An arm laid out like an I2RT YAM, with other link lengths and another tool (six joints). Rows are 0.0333 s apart.
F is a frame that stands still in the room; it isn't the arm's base.
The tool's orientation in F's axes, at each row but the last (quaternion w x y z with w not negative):
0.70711, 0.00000, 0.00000, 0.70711
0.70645, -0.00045, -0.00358, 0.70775
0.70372, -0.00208, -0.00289, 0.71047
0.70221, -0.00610, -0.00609, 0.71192
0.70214, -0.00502, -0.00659, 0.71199
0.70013, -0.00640, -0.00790, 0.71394
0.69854, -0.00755, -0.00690, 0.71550
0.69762, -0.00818, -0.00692, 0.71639
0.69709, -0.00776, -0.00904, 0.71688
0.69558, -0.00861, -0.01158, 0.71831
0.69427, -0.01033, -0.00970, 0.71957
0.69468, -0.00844, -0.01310, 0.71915
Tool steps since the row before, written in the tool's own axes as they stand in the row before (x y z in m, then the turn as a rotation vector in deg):
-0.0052, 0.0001, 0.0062, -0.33, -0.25, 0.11
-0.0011, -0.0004, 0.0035, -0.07, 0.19, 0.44
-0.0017, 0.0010, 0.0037, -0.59, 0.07, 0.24
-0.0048, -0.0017, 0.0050, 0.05, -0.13, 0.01
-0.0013, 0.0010, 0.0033, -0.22, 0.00, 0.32
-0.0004, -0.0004, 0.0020, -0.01, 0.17, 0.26
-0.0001, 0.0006, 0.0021, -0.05, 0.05, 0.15
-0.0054, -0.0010, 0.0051, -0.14, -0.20, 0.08
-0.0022, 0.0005, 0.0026, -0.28, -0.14, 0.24
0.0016, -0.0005, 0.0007, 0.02, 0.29, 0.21
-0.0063, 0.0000, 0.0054, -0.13, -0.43, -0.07
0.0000, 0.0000, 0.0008, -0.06, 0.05, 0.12
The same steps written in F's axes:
-0.0001, -0.0052, 0.0062, 0.25, -0.33, 0.11
0.0004, -0.0011, 0.0035, -0.19, -0.07, 0.44
-0.0010, -0.0017, 0.0037, -0.07, -0.59, 0.24
0.0017, -0.0048, 0.0050, 0.13, 0.05, 0.01
-0.0010, -0.0013, 0.0033, 0.00, -0.22, 0.32
0.0004, -0.0004, 0.0020, -0.17, -0.01, 0.26
-0.0006, -0.0001, 0.0021, -0.05, -0.05, 0.15
0.0010, -0.0054, 0.0051, 0.20, -0.13, 0.08
-0.0005, -0.0022, 0.0026, 0.14, -0.28, 0.24
0.0004, 0.0016, 0.0007, -0.30, 0.01, 0.20
0.0001, -0.0063, 0.0054, 0.44, -0.11, -0.06
0.0000, 0.0000, 0.0008, -0.05, -0.06, 0.12

